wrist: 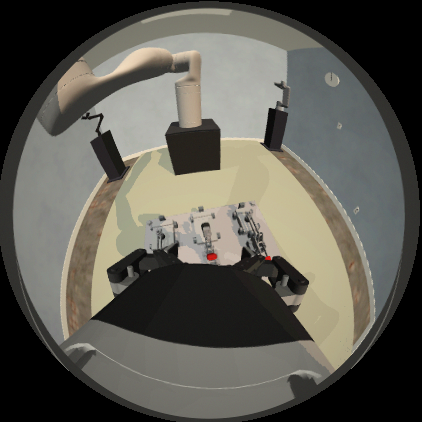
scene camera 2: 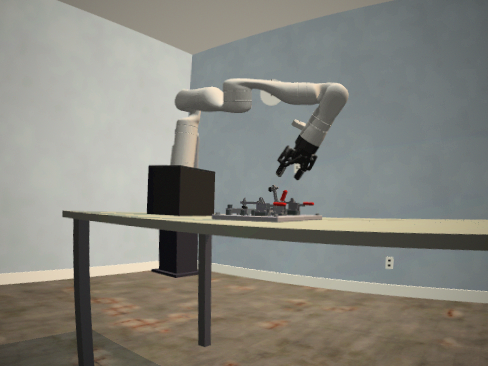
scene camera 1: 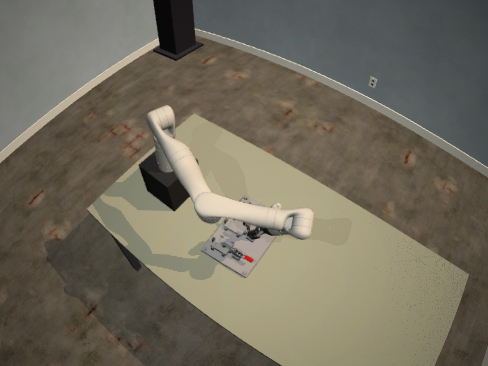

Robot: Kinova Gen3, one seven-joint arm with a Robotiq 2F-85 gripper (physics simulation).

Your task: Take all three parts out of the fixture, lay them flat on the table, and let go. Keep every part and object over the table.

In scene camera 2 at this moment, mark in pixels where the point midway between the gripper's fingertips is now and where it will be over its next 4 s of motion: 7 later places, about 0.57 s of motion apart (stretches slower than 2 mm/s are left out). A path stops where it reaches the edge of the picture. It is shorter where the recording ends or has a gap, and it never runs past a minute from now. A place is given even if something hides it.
The gripper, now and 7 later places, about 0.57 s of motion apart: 287,177; 288,178; 288,177; 287,177; 287,177; 286,170; 288,172; 308,185
